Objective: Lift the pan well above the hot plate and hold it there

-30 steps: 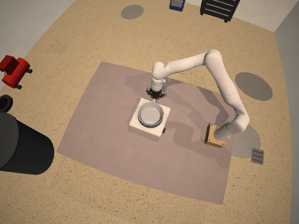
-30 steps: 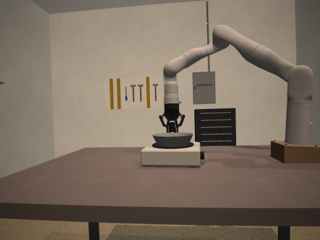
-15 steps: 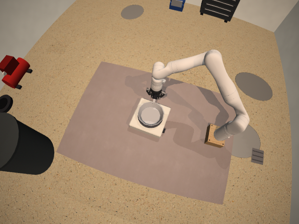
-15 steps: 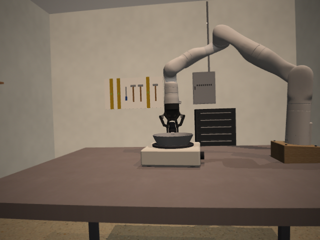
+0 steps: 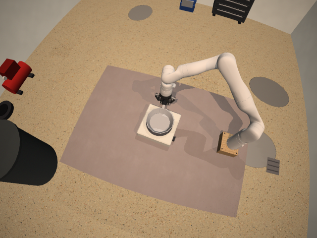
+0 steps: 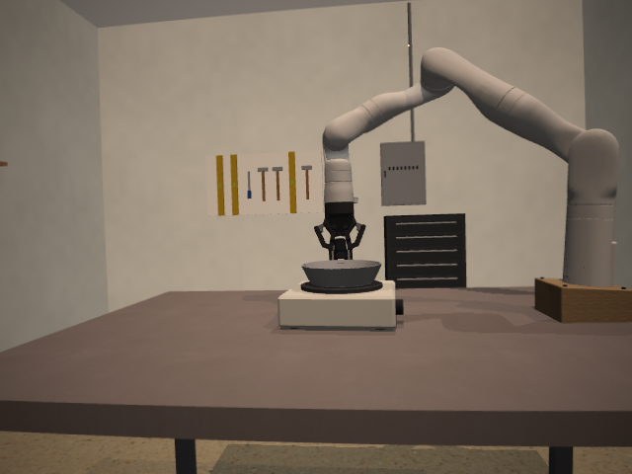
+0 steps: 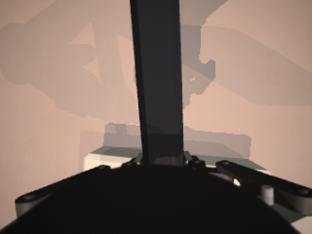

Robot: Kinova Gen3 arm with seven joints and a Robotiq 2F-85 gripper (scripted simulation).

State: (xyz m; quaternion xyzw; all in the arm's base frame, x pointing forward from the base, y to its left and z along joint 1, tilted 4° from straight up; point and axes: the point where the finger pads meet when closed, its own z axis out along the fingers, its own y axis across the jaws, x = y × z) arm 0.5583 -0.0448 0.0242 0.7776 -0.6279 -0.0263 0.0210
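Now: hand 7 cm to the right of the grey pan, 2 cm above it and 1 cm past it. Also, from my hand: hot plate 13 cm to the left, 9 cm below, 5 cm behind.
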